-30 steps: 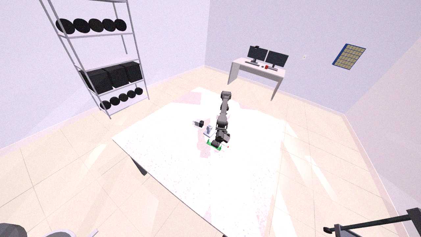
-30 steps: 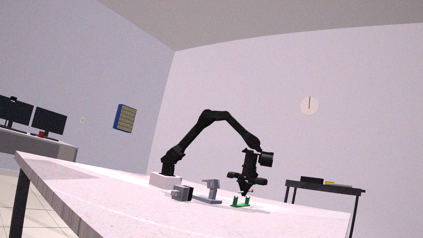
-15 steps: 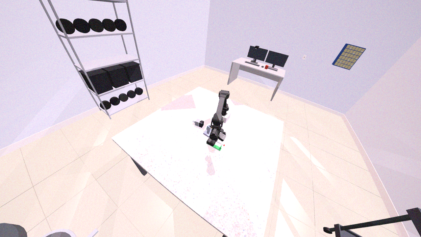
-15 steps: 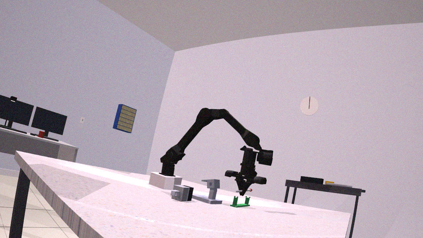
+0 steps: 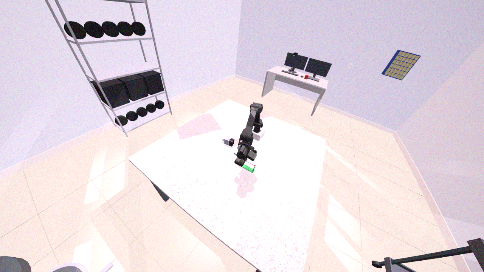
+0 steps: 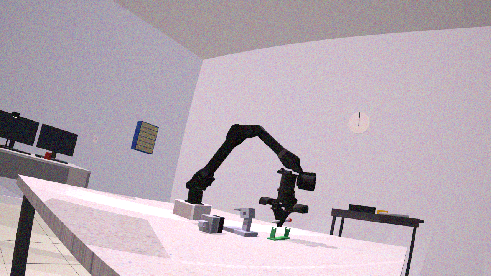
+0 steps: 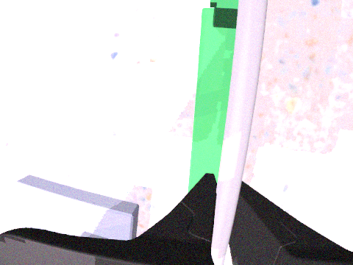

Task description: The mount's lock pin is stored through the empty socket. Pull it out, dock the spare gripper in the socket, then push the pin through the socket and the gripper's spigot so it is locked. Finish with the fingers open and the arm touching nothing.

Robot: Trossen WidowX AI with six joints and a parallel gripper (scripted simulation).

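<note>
My gripper tip is 30 mm above the cradle and 20 mm to the right of it. From my gripper tip the other things lie so: spare gripper: 260 mm to the right, 90 mm behind, 20 mm below; grey mount: 100 mm to the right, 90 mm behind.
</note>
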